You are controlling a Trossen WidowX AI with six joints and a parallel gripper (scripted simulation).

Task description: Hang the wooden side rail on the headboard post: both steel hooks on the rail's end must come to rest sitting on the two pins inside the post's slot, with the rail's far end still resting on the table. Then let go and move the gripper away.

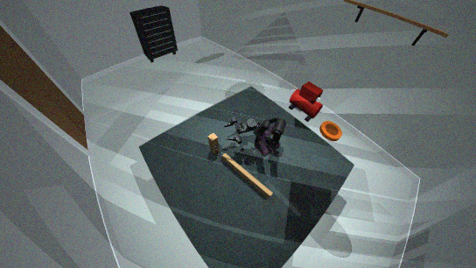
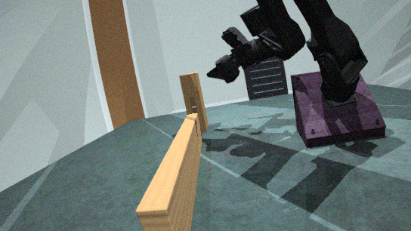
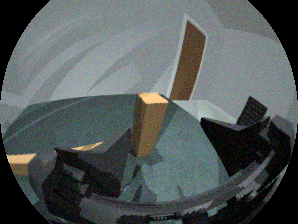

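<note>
Now: the headboard post 8 cm ahead of my gripper tip, 2 cm to the right of it and 9 cm below it.
</note>
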